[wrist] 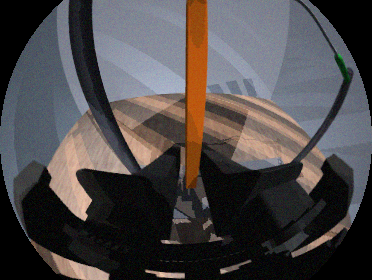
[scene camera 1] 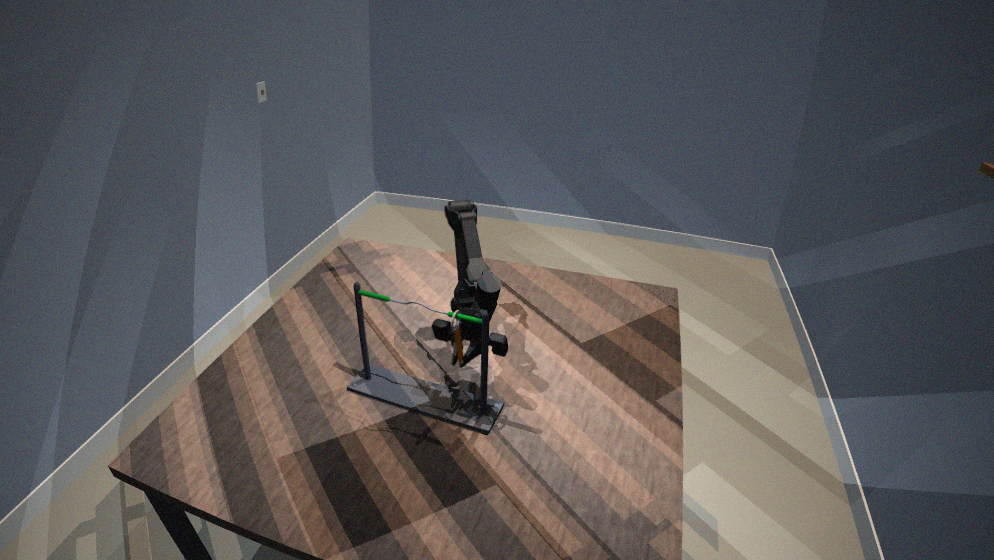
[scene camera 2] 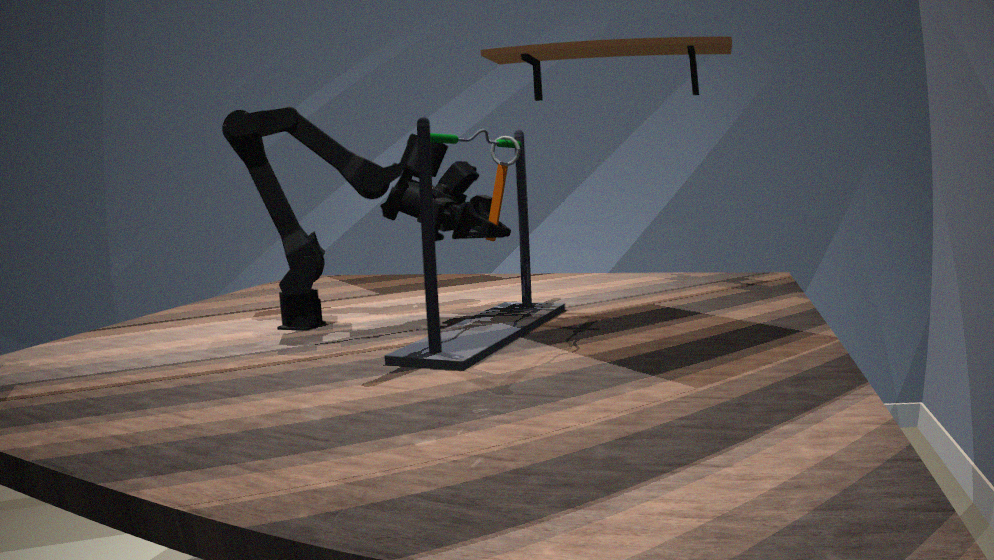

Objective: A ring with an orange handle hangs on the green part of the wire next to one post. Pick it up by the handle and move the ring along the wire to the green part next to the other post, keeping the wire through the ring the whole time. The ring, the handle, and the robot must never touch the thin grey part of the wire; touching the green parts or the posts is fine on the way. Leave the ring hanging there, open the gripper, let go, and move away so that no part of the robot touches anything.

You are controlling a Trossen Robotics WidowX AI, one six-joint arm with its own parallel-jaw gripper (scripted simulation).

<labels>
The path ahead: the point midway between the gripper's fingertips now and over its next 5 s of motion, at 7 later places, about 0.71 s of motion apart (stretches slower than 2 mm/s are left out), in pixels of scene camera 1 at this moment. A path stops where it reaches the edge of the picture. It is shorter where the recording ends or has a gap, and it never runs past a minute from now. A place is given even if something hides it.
The gripper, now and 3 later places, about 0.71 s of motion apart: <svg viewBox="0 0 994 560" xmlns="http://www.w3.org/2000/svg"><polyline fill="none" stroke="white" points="456,365 464,350 465,348 471,333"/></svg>
</labels>
